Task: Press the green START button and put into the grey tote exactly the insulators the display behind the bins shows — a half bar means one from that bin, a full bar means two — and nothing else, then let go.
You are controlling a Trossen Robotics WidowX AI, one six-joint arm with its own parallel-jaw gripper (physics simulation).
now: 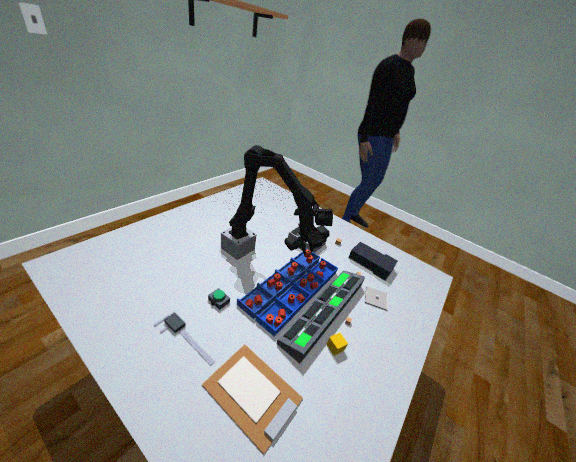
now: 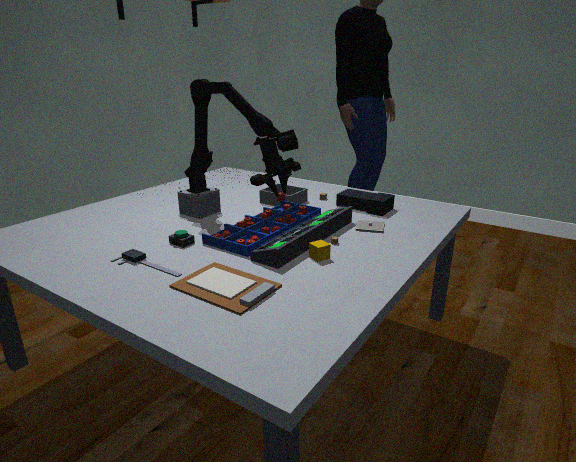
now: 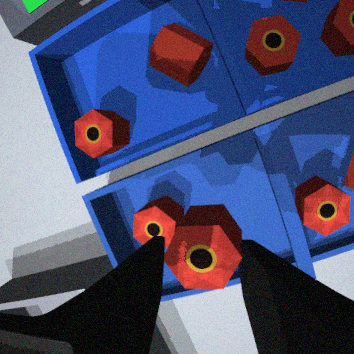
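My gripper [image 1: 307, 250] [image 2: 281, 193] [image 3: 201, 248] is shut on a red hexagonal insulator [image 1: 307, 253] [image 2: 281, 197] [image 3: 222, 260], raised above the end bin nearest the grey tote. Another red insulator [image 3: 145, 217] remains in that bin. The blue bins [image 1: 274, 330] [image 2: 227, 248] [image 3: 55, 117] hold more red insulators. The grey tote [image 2: 298, 195] stands behind the gripper; its inside is hidden. The display [image 1: 295, 350] [image 2: 265, 260] shows one larger green bar [image 1: 341, 279] and two smaller ones [image 1: 335, 301] [image 1: 303, 340]. The green START button [image 1: 219, 294] [image 2: 181, 233] stands left of the bins.
A black box [image 1: 372, 260] [image 2: 365, 201], a pale plate [image 1: 376, 298] [image 2: 370, 227] and a yellow cube [image 1: 338, 343] [image 2: 319, 250] lie beyond the display. A caliper [image 1: 175, 322] [image 2: 134, 255] and a clipboard [image 1: 225, 394] [image 2: 200, 294] lie toward the front. A person [image 1: 390, 95] [image 2: 362, 60] stands behind the table.
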